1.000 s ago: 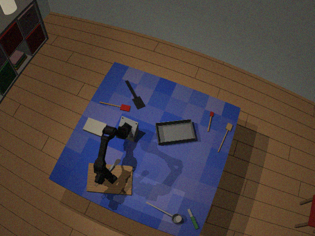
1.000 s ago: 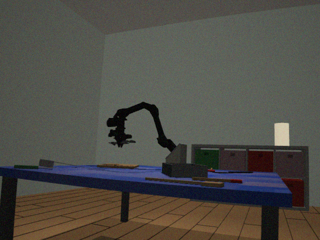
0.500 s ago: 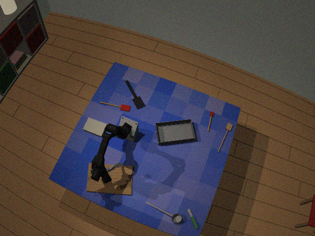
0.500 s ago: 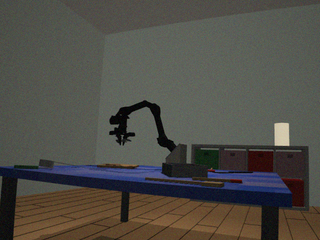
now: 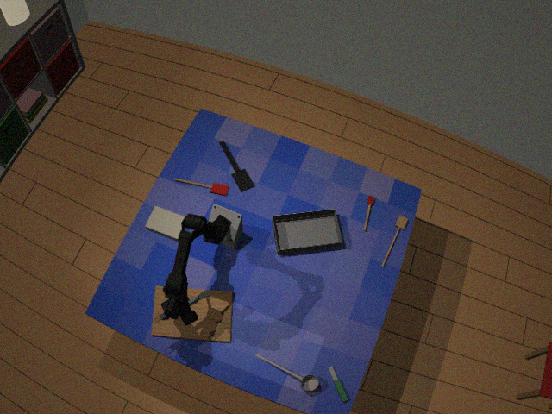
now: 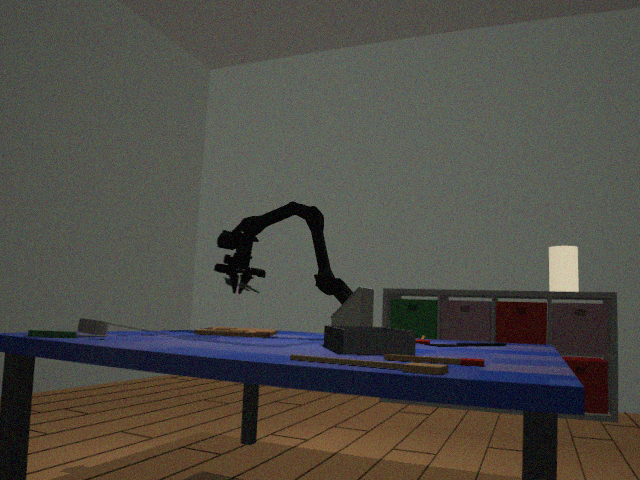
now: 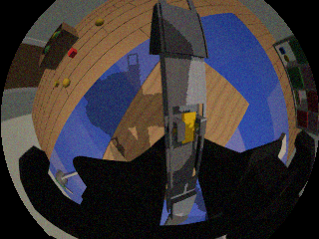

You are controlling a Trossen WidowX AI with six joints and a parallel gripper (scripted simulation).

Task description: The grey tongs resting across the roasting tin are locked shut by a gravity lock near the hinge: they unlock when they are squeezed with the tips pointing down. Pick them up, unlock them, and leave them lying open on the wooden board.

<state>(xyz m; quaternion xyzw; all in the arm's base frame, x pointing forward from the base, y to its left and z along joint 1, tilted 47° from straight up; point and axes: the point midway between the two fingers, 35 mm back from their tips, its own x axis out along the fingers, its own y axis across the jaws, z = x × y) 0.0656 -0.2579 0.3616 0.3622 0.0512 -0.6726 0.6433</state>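
Now: the wooden board 20 mm ahead of my gripper tip, 40 mm to the left of it and 140 mm below it. The rest, counted from my gripper tip: white block: 340 mm behind, 340 mm to the left, 130 mm below; then red spatula: 290 mm behind, 620 mm to the left, 140 mm below; then grey roasting tin: 250 mm ahead, 660 mm to the left, 120 mm below.
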